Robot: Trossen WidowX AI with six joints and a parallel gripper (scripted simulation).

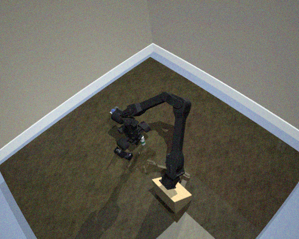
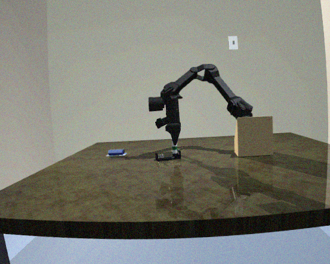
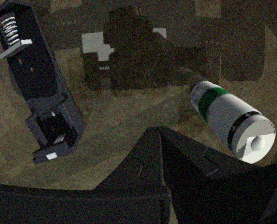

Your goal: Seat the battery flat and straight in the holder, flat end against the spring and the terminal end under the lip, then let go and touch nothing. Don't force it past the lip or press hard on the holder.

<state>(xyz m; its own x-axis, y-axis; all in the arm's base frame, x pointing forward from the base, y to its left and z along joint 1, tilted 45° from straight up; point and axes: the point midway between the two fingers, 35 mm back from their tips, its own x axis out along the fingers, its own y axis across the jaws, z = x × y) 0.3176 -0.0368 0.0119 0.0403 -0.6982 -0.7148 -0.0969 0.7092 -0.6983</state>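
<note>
Now: the white battery 40 mm to the right of my gripper tip, 10 mm below it and 10 mm ahead of it.
</note>
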